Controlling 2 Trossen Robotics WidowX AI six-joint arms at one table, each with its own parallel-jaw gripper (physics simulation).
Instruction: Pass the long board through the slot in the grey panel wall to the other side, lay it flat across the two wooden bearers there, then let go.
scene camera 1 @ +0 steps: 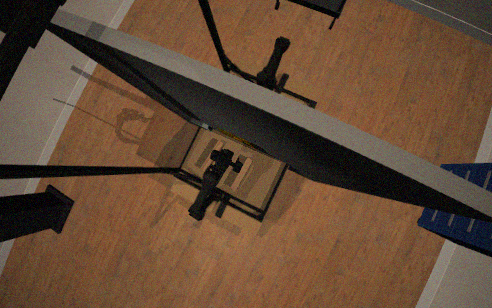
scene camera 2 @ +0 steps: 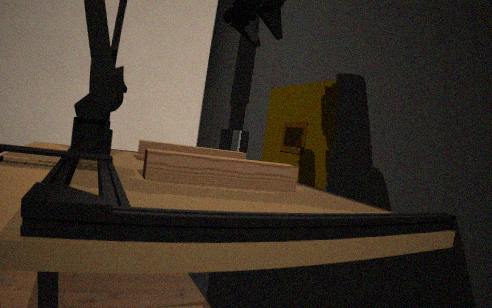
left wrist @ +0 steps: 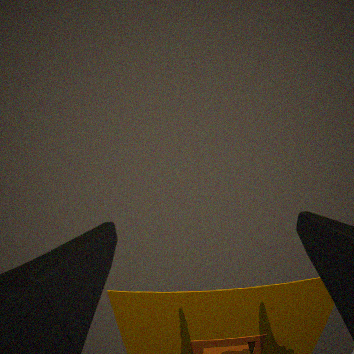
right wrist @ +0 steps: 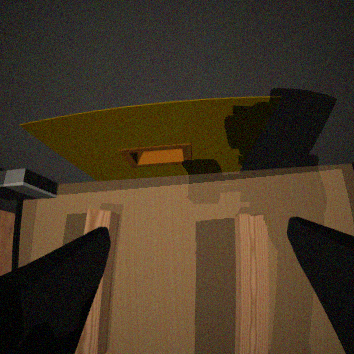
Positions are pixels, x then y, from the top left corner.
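Scene:
My left gripper: in the left wrist view [208,227]. Scene camera 1 does not show my left gripper, hidden by a yellow patch. Scene camera 2 does not show my left gripper, hidden by a yellow patch. My left gripper out of frame in the right wrist view.

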